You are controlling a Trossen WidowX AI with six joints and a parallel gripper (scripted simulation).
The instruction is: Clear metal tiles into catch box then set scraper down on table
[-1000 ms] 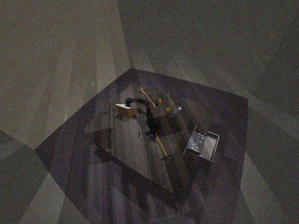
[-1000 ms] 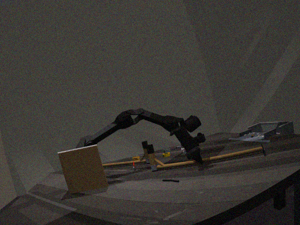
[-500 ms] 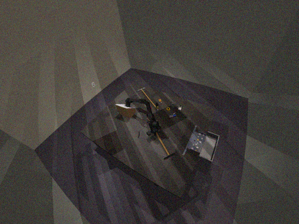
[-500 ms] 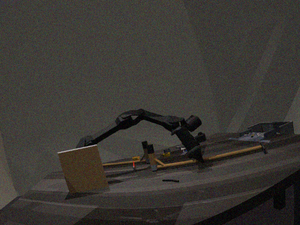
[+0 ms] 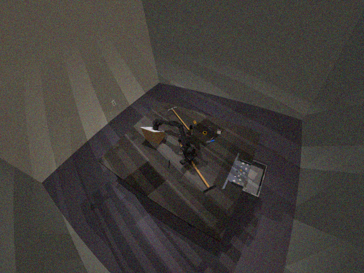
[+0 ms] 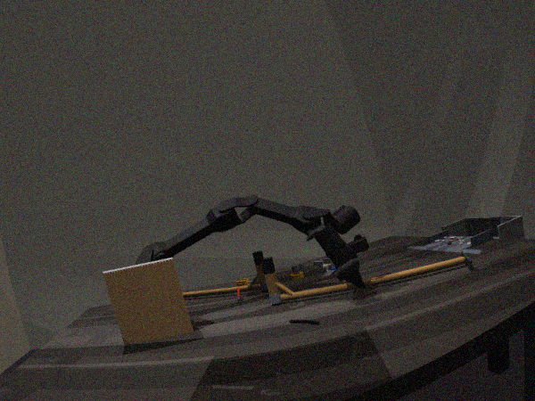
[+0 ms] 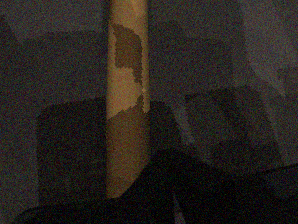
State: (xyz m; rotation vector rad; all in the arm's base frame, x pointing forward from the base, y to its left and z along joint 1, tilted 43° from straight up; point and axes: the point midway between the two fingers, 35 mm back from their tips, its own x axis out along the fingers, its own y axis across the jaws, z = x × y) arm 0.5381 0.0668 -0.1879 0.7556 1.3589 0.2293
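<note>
Right now the long scraper is 5 cm above my gripper tip, 2 cm ahead of it and 1 cm to the left of it. Round my gripper tip: red-handled tool: 35 cm behind, 28 cm to the left; blue piece: 38 cm to the left; yellow ring: 45 cm to the left, 12 cm behind.
</note>
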